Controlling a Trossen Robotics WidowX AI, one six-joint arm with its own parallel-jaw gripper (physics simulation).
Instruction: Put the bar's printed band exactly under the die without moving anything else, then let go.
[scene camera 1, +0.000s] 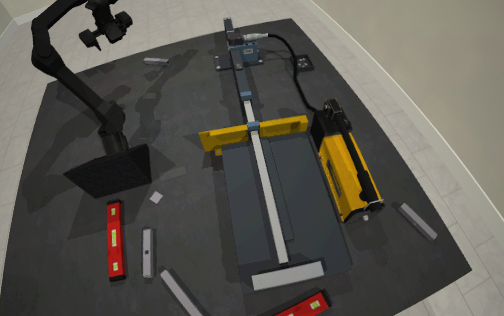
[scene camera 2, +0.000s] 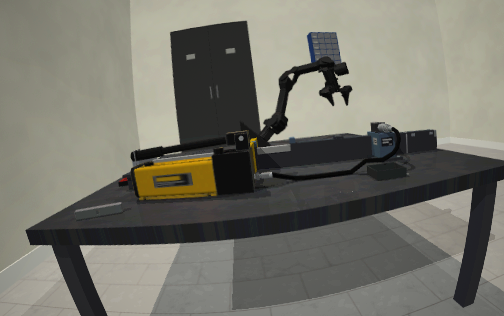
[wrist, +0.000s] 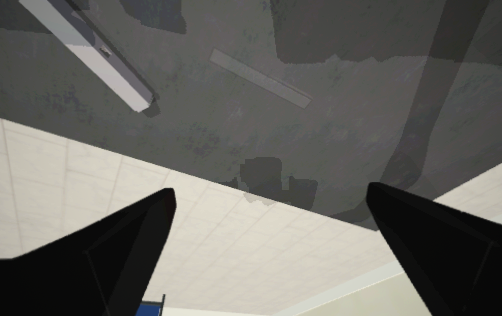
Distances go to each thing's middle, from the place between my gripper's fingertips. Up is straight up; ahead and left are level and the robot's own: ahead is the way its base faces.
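Yellow and black power unit (scene camera 2: 231, 171): from my hand, 510 mm ahead, 760 mm to the right, 130 mm below.
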